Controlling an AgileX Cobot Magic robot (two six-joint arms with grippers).
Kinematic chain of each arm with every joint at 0, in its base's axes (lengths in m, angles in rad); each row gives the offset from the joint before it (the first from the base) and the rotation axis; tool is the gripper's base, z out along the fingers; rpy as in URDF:
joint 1: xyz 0 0 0.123 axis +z
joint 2: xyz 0 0 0 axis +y
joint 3: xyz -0.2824 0 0.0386 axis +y
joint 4: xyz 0.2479 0 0.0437 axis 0.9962 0 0.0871
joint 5: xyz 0 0 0 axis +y
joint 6: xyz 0.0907 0 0.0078 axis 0.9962 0 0.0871
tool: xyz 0 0 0 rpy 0 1.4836 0
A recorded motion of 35 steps. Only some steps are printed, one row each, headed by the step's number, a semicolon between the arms.
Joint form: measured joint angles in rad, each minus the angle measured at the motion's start. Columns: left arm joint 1, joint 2, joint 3, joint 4, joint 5, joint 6; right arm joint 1, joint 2, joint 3, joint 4, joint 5, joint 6.
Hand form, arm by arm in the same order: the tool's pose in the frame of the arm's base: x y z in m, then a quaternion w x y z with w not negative. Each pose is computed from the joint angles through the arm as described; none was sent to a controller.
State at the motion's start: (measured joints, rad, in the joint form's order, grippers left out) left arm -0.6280 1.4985 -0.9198 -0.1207 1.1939 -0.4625; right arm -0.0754 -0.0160 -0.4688 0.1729 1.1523 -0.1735
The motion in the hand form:
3: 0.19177 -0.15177 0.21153 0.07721 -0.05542 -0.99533 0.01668; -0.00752 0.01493 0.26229 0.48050 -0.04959 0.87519 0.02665
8: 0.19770 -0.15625 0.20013 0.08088 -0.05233 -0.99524 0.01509; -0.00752 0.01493 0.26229 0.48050 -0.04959 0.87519 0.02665
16: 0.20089 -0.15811 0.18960 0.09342 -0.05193 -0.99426 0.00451; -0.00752 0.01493 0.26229 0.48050 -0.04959 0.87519 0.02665
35: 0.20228 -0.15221 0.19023 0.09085 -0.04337 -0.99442 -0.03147; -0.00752 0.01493 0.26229 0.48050 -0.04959 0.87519 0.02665
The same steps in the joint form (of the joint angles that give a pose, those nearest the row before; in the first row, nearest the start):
3: 0.0000 0.0279 0.0000 -0.0007 -0.0275 0.0000; 0.0000 0.0000 0.0000 0.0000 0.0000 0.0000
8: 0.0000 0.0738 -0.0017 -0.0045 -0.0638 0.0000; 0.0000 0.0000 0.0000 0.0000 0.0000 0.0000
16: 0.0000 0.1148 -0.0017 -0.0004 -0.0722 0.0000; 0.0000 0.0000 0.0000 0.0000 0.0000 0.0000
35: 0.0000 0.1163 -0.0060 0.0688 -0.0377 -0.0529; 0.0000 0.0000 0.0000 0.0000 0.0000 0.0000

